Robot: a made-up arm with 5 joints. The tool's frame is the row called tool. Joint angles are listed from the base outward. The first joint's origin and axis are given. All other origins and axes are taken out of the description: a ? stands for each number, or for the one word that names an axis. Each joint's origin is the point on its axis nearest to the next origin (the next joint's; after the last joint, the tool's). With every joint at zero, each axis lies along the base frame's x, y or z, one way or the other. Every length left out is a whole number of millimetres.
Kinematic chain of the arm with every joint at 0, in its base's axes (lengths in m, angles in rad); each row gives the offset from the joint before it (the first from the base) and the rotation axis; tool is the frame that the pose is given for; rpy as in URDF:
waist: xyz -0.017 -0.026 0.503 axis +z
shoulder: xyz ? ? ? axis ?
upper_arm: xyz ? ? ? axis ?
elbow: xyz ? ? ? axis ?
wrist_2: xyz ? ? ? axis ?
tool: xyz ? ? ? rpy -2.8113 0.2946 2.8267
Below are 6 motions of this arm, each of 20 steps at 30 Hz.
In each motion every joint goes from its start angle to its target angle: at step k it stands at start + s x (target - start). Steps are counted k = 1, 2, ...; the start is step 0. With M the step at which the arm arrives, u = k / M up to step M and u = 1 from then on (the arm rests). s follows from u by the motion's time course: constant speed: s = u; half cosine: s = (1 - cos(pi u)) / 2; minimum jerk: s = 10 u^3 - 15 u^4 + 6 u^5.
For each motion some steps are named. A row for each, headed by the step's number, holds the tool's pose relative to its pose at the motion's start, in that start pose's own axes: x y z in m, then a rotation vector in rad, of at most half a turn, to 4 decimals.
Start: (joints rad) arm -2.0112 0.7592 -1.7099 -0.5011 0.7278
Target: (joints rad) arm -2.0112 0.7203 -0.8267 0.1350 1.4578
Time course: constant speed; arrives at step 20
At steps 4, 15, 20:
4: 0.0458 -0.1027 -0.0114 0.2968 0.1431 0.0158
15: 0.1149 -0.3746 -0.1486 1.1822 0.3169 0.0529
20: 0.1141 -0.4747 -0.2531 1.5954 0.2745 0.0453

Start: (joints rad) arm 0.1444 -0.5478 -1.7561 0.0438 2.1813
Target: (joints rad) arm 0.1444 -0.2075 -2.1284 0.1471 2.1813
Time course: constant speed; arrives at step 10
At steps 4, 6, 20:
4: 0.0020 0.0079 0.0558 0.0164 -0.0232 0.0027
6: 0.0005 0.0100 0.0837 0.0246 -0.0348 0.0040
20: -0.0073 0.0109 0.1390 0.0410 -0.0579 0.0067

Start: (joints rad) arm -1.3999 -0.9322 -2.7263 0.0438 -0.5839
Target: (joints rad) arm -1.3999 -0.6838 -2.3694 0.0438 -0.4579
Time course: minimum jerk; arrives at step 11
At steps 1, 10, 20:
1: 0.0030 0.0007 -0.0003 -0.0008 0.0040 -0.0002
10: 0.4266 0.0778 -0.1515 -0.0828 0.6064 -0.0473
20: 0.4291 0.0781 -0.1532 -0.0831 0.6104 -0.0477

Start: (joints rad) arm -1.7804 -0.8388 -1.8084 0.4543 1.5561
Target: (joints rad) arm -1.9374 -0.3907 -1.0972 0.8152 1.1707
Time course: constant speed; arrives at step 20
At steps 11, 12, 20:
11: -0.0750 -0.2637 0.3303 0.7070 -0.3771 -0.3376
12: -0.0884 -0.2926 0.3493 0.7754 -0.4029 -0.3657
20: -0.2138 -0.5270 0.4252 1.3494 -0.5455 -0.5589

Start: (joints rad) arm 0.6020 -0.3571 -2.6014 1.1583 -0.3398
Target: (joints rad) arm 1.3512 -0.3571 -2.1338 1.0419 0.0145
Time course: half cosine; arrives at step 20
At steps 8, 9, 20:
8: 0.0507 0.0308 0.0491 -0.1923 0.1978 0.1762
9: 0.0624 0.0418 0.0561 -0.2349 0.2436 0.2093
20: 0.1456 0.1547 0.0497 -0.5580 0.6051 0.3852

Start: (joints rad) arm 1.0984 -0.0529 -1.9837 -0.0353 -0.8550
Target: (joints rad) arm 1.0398 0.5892 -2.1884 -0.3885 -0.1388
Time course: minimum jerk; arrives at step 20
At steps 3, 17, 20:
3: 0.0107 0.0057 0.0026 0.0054 0.0082 0.0157
17: 0.4180 0.1875 -0.0160 0.2286 0.2919 0.5681
20: 0.4296 0.1918 -0.0198 0.2358 0.2996 0.5835

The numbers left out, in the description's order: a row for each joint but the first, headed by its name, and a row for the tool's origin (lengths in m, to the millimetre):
shoulder: xyz -0.023 0.033 0.000, axis +y
upper_arm: xyz 0.061 0.000 0.423, axis +y
elbow: xyz 0.120 0.000 -0.461, axis +y
wrist_2: xyz 0.029 0.000 -0.121, axis -z
tool: xyz -0.011 -0.007 0.000

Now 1 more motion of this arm.
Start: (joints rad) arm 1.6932 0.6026 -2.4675 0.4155 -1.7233
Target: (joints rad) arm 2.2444 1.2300 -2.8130 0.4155 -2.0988
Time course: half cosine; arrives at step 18
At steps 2, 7, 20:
2: -0.0088 0.0143 0.0077 -0.0144 -0.0173 -0.0043
7: -0.1119 0.1609 0.0646 -0.1499 -0.1969 -0.0539
20: -0.4063 0.4975 0.0388 -0.3997 -0.6496 -0.2097

